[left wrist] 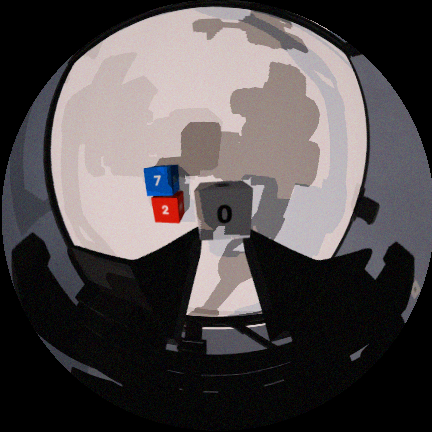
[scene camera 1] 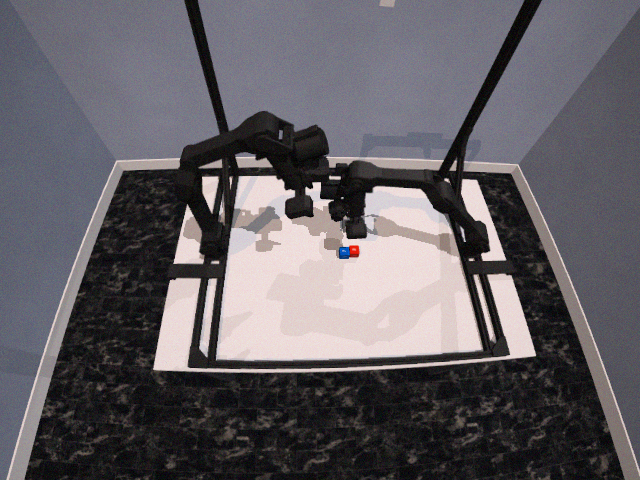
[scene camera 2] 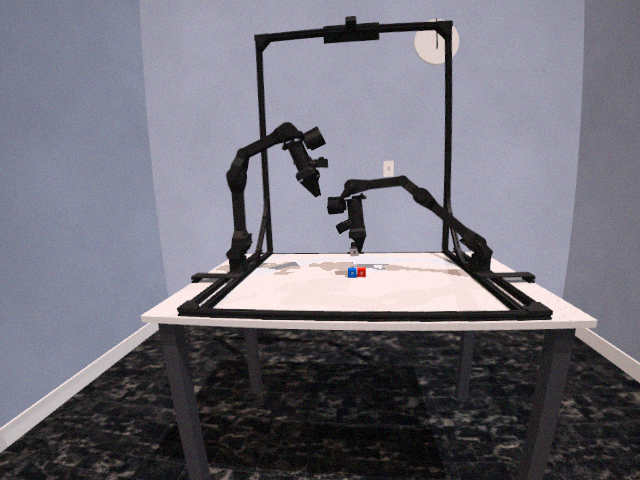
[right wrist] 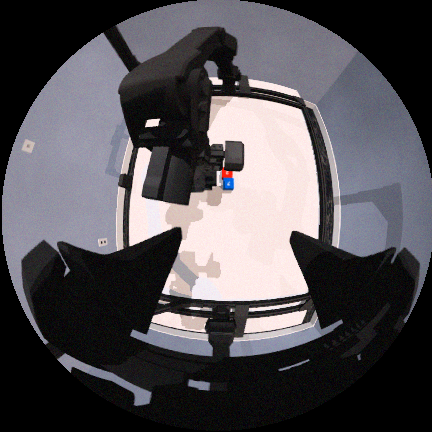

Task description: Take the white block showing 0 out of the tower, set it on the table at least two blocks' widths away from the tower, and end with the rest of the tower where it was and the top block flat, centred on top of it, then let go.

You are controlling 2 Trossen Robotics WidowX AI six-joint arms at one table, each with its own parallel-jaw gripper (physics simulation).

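Pixels of known places: left gripper, fingertip midpoint: [left wrist: 222, 232] [scene camera 1: 353, 225] [scene camera 2: 359, 251]; right gripper, fingertip midpoint: [scene camera 1: 311, 202] [scene camera 2: 318, 196] [right wrist: 237, 234]; left arm's base, origin of the base link: [left wrist: 194, 323] [scene camera 1: 470, 250] [scene camera 2: 480, 270] [right wrist: 228, 88]; right arm's base, origin of the base link: [scene camera 1: 215, 251] [scene camera 2: 238, 271] [right wrist: 220, 311].
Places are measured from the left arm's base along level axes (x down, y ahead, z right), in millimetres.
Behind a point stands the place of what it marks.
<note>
The white block showing 0 [scene camera 2: 354, 251] @[z 50, x -64, y 463 mm] [left wrist: 224, 214] @[z 66, x -74, y 465 mm] is held between the fingertips of my left gripper [scene camera 1: 356, 232] @[z 67, x -59, y 442 mm] [scene camera 2: 357, 249] @[z 67, x -59, y 442 mm] [left wrist: 222, 232] @[z 67, x -59, y 442 mm]. It hangs above the table, behind the other blocks as scene camera 2 shows them. A blue block showing 7 [scene camera 1: 344, 252] @[z -9, x -10, y 473 mm] [scene camera 2: 352, 272] @[z -19, x -1, y 471 mm] [left wrist: 157, 181] @[z -3, x -10, y 472 mm] [right wrist: 228, 184] @[z -4, x -10, y 478 mm] and a red block showing 2 [scene camera 1: 354, 251] @[z -6, x -10, y 438 mm] [scene camera 2: 361, 272] @[z -15, x 1, y 437 mm] [left wrist: 166, 209] @[z 4, x -10, y 438 mm] [right wrist: 227, 173] @[z -1, x -10, y 443 mm] stand side by side on the table, seemingly touching; neither is on top of the other. My right gripper [scene camera 1: 299, 210] [scene camera 2: 317, 194] @[z 0, x -281, y 589 mm] [right wrist: 237, 234] @[z 0, x -281, y 589 mm] is open and empty, high above the table.
The white table [scene camera 1: 392, 341] @[z -308, x 19, y 338 mm] [scene camera 2: 361, 324] @[z -389, x 23, y 445 mm] is bordered by a black frame [scene camera 1: 341, 362] @[z -367, x 1, y 503 mm] [scene camera 2: 361, 314] @[z -379, x 0, y 445 mm]. Both arms reach in over its middle. In the right wrist view, the left arm [right wrist: 170, 105] @[z 53, x -313, y 497 mm] covers part of the table. Arm shadows lie around the blocks.
</note>
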